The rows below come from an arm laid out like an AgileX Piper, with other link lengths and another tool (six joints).
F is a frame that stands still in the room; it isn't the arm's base.
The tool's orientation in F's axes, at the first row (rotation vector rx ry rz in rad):
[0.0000, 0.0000, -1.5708]
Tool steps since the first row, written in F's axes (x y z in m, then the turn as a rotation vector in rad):
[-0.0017, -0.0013, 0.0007, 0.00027, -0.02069, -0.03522]
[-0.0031, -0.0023, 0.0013, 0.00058, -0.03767, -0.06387]
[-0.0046, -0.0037, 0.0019, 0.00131, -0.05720, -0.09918]
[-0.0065, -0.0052, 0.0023, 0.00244, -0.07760, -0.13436]
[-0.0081, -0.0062, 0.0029, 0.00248, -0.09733, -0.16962]
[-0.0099, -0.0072, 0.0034, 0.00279, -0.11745, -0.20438]
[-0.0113, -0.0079, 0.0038, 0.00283, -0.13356, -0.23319]
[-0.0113, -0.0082, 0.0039, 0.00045, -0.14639, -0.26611]
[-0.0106, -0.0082, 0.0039, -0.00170, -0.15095, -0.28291]
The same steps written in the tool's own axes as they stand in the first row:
[0.0013, -0.0017, 0.0007, 0.02069, 0.00027, -0.03522]
[0.0023, -0.0031, 0.0013, 0.03767, 0.00058, -0.06387]
[0.0037, -0.0046, 0.0019, 0.05720, 0.00131, -0.09918]
[0.0052, -0.0065, 0.0023, 0.07760, 0.00244, -0.13436]
[0.0062, -0.0081, 0.0029, 0.09733, 0.00248, -0.16962]
[0.0072, -0.0099, 0.0034, 0.11745, 0.00279, -0.20438]
[0.0079, -0.0113, 0.0038, 0.13356, 0.00283, -0.23319]
[0.0082, -0.0113, 0.0039, 0.14639, 0.00045, -0.26611]
[0.0082, -0.0106, 0.0039, 0.15095, -0.00170, -0.28291]

